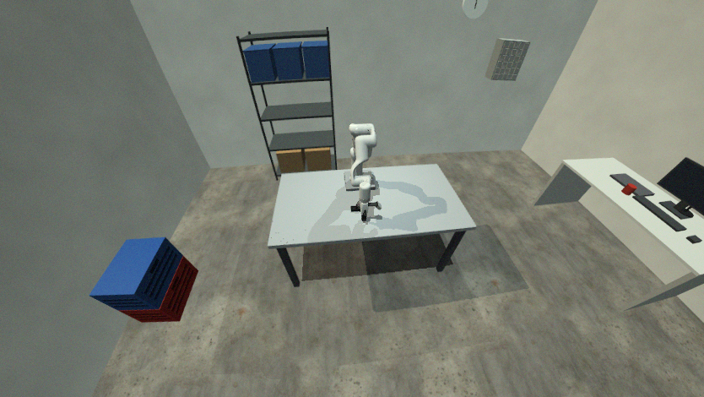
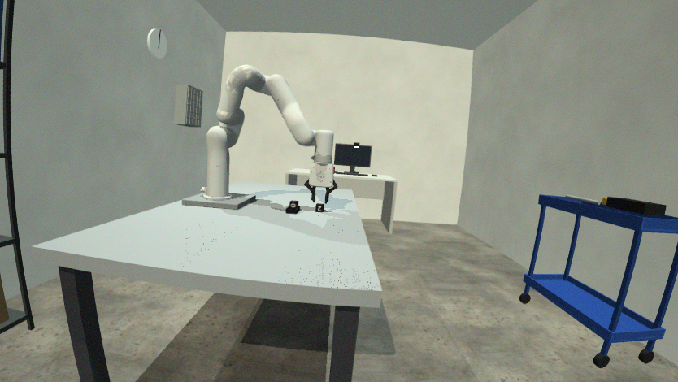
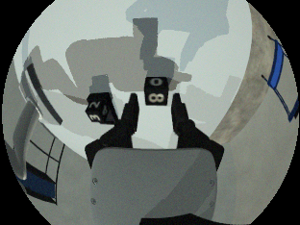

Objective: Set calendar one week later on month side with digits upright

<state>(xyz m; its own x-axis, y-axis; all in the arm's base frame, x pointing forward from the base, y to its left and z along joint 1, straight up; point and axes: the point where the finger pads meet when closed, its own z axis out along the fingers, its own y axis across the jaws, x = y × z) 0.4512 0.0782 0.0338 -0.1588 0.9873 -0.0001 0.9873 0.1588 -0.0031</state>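
Right now the cube is 4 cm below my hand.
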